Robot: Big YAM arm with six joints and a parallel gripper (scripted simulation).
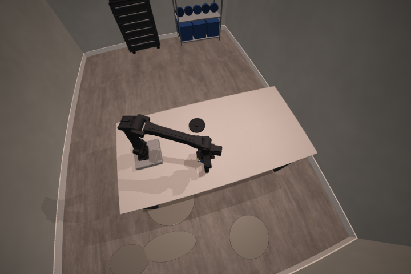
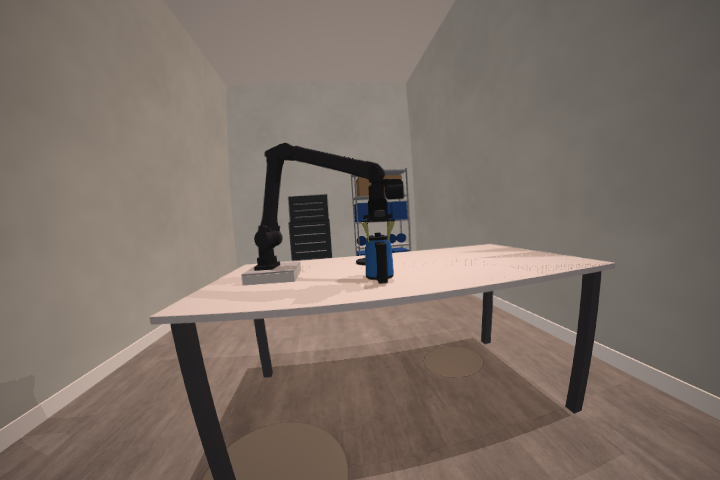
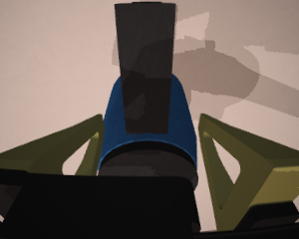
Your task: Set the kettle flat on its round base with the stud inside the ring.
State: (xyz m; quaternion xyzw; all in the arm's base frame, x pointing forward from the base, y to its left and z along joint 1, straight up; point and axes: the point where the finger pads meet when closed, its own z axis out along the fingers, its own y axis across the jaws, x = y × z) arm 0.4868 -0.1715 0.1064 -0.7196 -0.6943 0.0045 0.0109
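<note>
Right now my hand is 30 mm to the right of the blue kettle and 70 mm above it. Round my hand: round black base (10 mm behind, 370 mm to the left, 150 mm below).
</note>
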